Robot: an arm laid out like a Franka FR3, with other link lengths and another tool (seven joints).
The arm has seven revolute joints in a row. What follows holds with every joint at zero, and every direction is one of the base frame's. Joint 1 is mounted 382.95 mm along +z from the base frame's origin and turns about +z. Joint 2 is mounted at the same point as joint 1 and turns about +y. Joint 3 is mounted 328.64 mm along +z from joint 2 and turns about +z. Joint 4 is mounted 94.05 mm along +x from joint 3 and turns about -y. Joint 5 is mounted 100.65 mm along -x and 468.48 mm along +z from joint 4 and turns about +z. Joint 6 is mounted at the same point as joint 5 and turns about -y. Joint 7 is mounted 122.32 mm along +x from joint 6 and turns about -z. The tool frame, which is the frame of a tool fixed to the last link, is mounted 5 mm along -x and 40 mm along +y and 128.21 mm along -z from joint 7; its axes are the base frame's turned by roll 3.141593, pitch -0.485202 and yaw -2.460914 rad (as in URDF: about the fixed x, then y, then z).
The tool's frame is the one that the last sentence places.
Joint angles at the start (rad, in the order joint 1, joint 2, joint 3, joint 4, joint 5, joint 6, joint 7): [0.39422, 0.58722, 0.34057, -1.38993, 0.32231, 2.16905, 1.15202]
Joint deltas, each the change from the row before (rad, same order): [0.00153, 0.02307, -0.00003, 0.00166, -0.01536, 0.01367, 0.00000]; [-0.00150, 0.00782, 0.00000, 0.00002, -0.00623, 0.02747, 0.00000]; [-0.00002, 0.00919, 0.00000, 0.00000, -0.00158, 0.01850, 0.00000]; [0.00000, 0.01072, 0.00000, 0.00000, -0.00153, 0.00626, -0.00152]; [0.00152, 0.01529, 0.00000, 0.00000, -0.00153, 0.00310, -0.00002]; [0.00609, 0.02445, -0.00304, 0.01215, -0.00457, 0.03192, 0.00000]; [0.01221, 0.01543, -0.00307, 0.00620, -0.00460, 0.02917, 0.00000]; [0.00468, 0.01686, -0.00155, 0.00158, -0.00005, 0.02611, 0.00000]
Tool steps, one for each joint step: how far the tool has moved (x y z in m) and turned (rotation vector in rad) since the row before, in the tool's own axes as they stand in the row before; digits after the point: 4 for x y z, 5 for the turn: [-0.0105, -0.0073, 0.0119, 0.01033, 0.00032, 0.00596]; [-0.0048, -0.0026, -0.0011, -0.00541, -0.02112, -0.00136]; [-0.0046, -0.0027, 0.0024, -0.00517, -0.00959, 0.00106]; [-0.0048, -0.0040, 0.0058, 0.00060, 0.00257, 0.00319]; [-0.0061, -0.0052, 0.0103, 0.00232, 0.00982, 0.00667]; [-0.0092, -0.0024, 0.0053, -0.00789, -0.01854, -0.00161]; [-0.0035, 0.0030, 0.0074, -0.00230, -0.01589, -0.00811]; [-0.0061, -0.0033, 0.0077, -0.00651, -0.00971, 0.00130]
